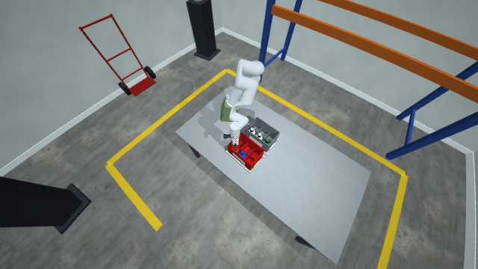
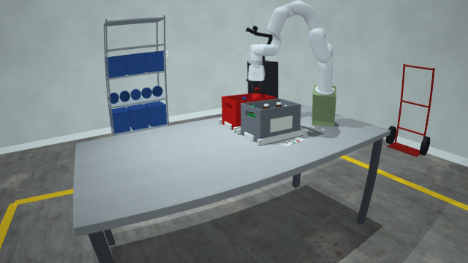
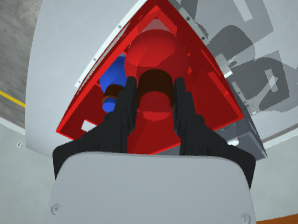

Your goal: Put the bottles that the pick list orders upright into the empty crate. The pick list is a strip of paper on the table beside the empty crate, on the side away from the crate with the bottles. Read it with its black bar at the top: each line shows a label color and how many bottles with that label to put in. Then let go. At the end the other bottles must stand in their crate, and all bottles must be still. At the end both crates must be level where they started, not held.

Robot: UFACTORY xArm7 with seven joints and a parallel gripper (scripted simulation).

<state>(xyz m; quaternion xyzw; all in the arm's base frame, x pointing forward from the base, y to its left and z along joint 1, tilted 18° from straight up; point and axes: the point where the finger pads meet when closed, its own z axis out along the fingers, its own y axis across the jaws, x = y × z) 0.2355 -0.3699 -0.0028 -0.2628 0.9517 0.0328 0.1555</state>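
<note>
My hand is 70 mm above the red bottle. Also, from my hand: red crate 130 mm below, 100 mm ahead, 20 mm to the left; then blue-capped bottle 130 mm below, 90 mm ahead, 20 mm to the right; then white-label bottle 230 mm to the left, 130 mm below, 50 mm ahead.
</note>
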